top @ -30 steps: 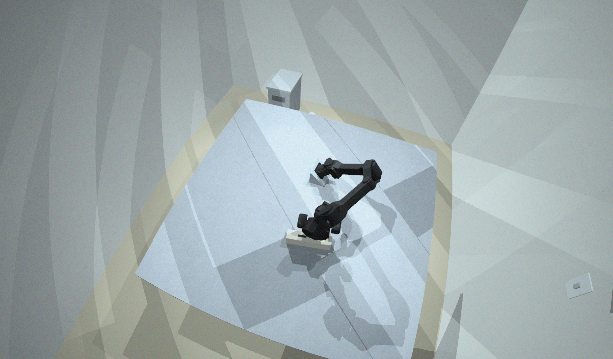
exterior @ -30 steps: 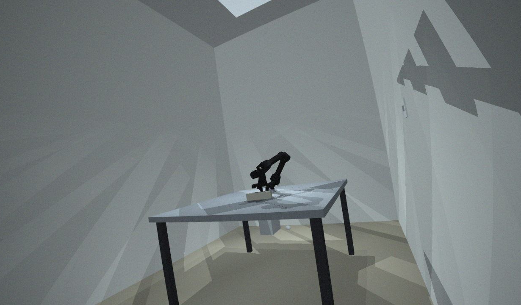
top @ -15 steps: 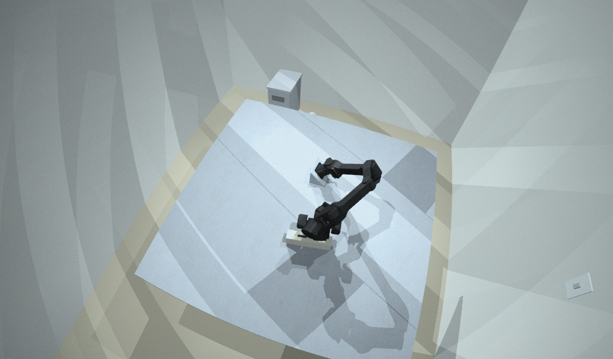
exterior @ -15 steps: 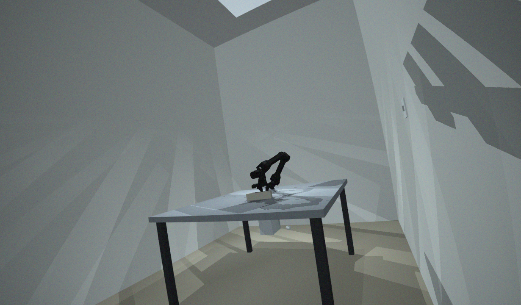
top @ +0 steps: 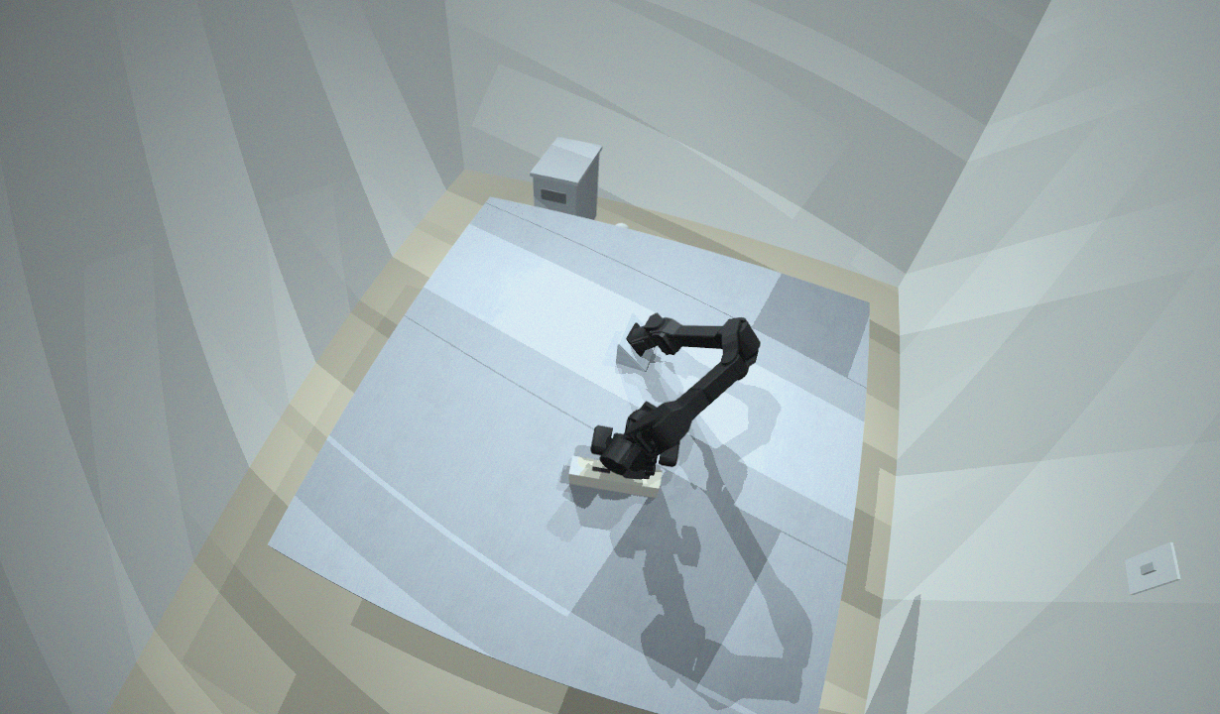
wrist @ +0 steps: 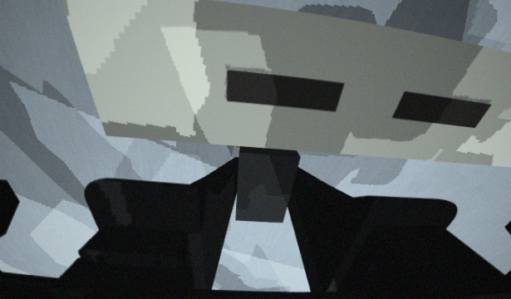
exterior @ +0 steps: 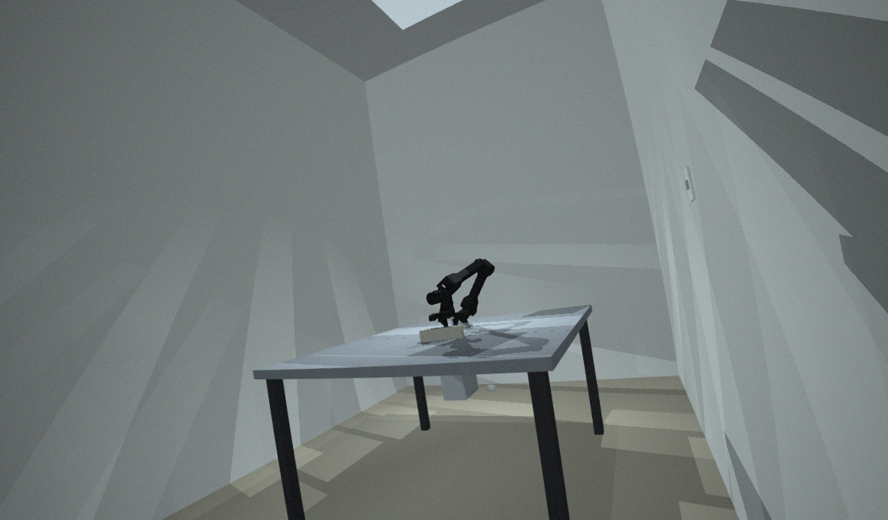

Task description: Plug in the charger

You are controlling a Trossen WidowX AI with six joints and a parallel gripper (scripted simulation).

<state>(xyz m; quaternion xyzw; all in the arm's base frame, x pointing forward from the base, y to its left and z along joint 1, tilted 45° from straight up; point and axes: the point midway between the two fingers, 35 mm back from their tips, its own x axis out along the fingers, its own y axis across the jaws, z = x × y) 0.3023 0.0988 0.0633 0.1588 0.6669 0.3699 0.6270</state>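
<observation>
Now: gripper tip 20 mm short of the black two-prong charger and 10 mm below it.
</observation>
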